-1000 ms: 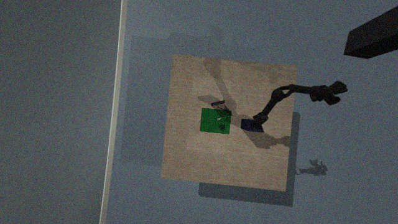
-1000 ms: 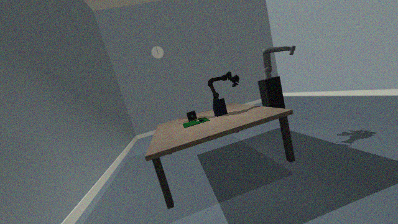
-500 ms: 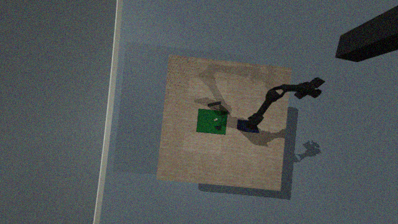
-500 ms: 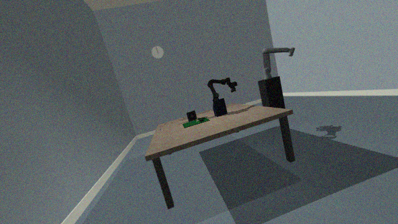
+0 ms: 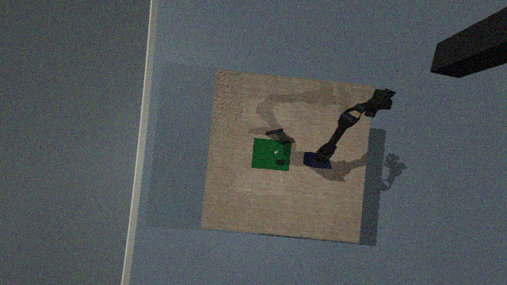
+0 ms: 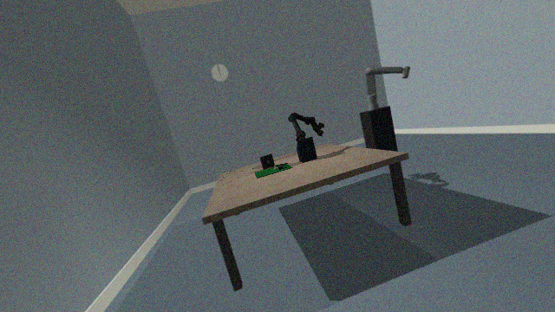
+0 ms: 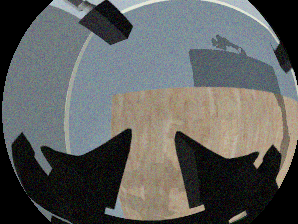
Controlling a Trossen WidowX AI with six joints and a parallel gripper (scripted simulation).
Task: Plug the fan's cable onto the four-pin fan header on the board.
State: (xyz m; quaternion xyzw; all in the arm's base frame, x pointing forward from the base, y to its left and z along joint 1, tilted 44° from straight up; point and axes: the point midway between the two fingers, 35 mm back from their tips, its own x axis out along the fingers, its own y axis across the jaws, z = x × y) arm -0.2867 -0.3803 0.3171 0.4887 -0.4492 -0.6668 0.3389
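Now: gripper tip 600 mm to the right of the dark plug, 560 mm short of it and 110 mm above it. Also, from my gripper tip: green board (630 mm ahead, 550 mm to the left, 140 mm below); then dark fan (660 mm ahead, 380 mm to the left, 70 mm below); then white fan header (600 mm ahead, 520 mm to the left, 130 mm below).
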